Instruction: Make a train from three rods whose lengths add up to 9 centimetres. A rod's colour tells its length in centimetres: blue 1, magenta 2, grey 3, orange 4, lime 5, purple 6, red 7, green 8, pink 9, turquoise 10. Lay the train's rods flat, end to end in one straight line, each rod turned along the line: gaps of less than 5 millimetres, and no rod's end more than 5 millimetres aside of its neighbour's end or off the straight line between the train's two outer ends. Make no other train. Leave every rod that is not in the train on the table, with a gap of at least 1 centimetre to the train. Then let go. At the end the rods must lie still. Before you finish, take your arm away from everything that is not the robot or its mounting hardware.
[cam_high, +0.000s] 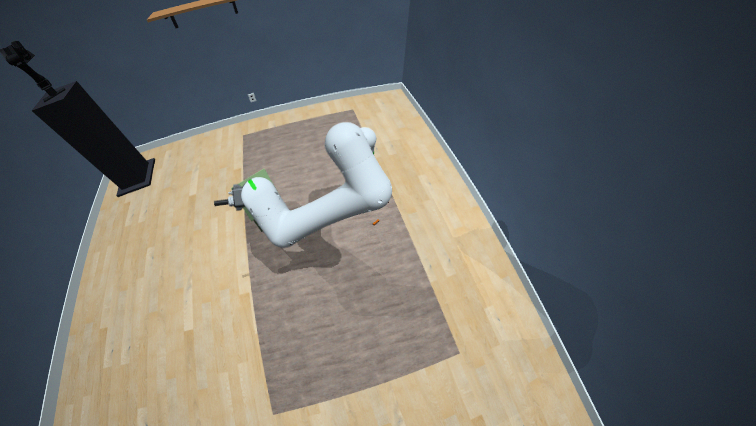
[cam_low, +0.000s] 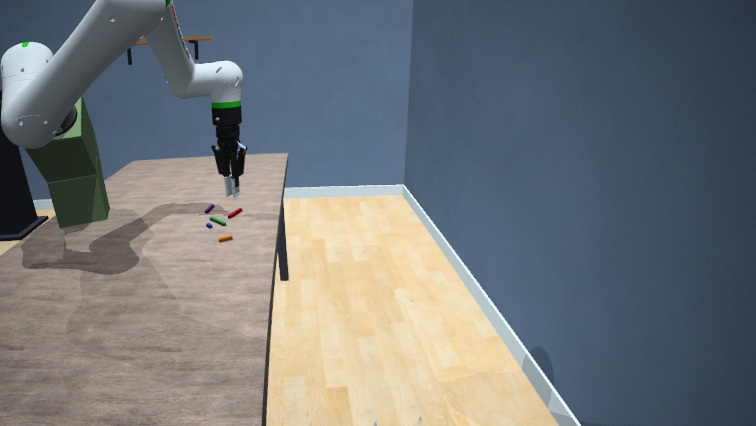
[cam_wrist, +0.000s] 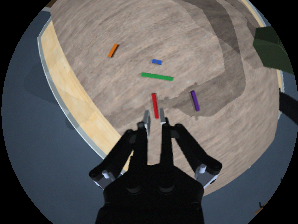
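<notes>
The red rod is 100 mm below my hand. Also, from my hand: green rod 100 mm below, 60 mm to the right, 50 mm behind; purple rod 100 mm below, 100 mm behind, 60 mm to the left; orange rod 190 mm to the right, 100 mm below, 10 mm behind.
</notes>
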